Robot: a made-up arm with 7 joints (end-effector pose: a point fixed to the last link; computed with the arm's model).
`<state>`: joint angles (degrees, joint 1 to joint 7).
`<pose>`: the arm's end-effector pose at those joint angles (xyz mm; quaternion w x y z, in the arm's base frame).
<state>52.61 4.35 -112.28 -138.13 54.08 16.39 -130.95</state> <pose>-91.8 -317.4 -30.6 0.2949 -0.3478 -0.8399 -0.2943</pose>
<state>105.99 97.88 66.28 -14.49 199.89 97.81 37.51</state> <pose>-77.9 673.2 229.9 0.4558 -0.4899 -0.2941 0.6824</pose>
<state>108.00 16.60 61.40 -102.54 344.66 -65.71 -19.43</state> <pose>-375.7 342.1 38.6 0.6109 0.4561 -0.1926 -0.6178</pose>
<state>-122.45 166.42 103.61 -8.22 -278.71 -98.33 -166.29</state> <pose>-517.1 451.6 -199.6 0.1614 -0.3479 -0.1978 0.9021</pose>
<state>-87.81 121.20 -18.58 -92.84 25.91 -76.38 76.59</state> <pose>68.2 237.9 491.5 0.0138 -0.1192 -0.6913 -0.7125</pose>
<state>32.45 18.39 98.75 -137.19 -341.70 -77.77 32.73</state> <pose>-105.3 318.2 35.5 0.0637 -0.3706 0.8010 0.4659</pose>
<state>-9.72 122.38 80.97 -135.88 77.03 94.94 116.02</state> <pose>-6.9 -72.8 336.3 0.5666 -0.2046 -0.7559 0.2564</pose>
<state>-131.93 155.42 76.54 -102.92 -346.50 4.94 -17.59</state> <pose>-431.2 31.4 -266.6 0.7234 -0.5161 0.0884 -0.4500</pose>
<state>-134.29 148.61 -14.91 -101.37 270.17 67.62 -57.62</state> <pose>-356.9 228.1 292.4 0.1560 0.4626 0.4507 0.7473</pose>
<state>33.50 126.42 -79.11 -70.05 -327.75 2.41 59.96</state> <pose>-52.3 627.5 11.2 0.8574 0.4756 0.1936 -0.0357</pose>
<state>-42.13 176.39 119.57 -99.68 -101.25 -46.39 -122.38</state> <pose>-445.4 -245.2 118.2 0.0005 -0.0563 -0.7580 -0.6498</pose>
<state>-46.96 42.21 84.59 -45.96 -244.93 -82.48 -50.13</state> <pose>370.7 564.3 -126.0 0.1766 -0.1312 0.2161 -0.9513</pose>
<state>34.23 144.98 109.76 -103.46 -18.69 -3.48 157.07</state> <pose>160.8 -131.9 460.8 0.3473 -0.4494 -0.6885 -0.4510</pose>
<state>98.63 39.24 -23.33 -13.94 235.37 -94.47 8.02</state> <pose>-685.8 181.6 94.0 0.4144 -0.8959 0.1594 0.0169</pose>
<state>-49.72 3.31 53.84 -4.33 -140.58 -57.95 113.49</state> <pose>533.7 -27.3 -472.6 0.8478 -0.4596 -0.2365 -0.1186</pose>
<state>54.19 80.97 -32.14 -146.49 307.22 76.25 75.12</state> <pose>5.3 87.4 -271.0 0.8588 0.3220 -0.3823 -0.1124</pose>
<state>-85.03 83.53 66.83 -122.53 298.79 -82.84 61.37</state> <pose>-205.6 245.7 263.4 0.3392 -0.7340 0.4357 0.3955</pose>
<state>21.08 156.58 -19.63 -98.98 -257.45 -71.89 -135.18</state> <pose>409.3 308.0 114.8 0.1992 -0.7443 0.2043 0.6038</pose>
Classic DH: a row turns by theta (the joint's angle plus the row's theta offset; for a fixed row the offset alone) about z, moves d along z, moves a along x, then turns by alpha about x. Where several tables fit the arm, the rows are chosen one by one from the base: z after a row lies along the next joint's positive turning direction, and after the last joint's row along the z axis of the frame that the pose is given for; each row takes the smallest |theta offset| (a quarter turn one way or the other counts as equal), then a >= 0, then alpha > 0; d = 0 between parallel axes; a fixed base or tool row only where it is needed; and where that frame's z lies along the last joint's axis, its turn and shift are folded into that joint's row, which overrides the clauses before.
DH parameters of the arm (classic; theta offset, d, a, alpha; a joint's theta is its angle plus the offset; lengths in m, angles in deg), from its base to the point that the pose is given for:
base (fixed): 0 0 0 -70
joint 1: 90 0 0 90
joint 2: 70 0 0 -90
joint 3: -90 -0.3478 0.0391 -90
joint 4: 0 0 -0.044 90
joint 5: 0 -0.363 0 -90
joint 6: 0 0 0 90
joint 7: 0 0 0 0

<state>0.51 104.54 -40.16 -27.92 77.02 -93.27 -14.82</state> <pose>128.5 695.0 65.7 0.2189 0.5694 -0.6778 -0.4104</pose>
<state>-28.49 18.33 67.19 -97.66 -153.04 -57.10 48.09</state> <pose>306.6 421.8 -97.7 0.6449 0.5771 -0.3023 -0.3995</pose>
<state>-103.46 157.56 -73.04 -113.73 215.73 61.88 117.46</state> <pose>44.2 368.0 269.4 0.2613 -0.7359 0.4132 0.4684</pose>
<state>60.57 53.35 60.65 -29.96 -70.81 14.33 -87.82</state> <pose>-377.9 586.2 -122.7 0.3122 0.0378 0.7350 -0.6008</pose>
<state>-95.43 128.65 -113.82 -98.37 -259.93 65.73 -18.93</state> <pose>256.9 460.4 18.9 0.9936 0.0708 -0.0721 -0.0514</pose>
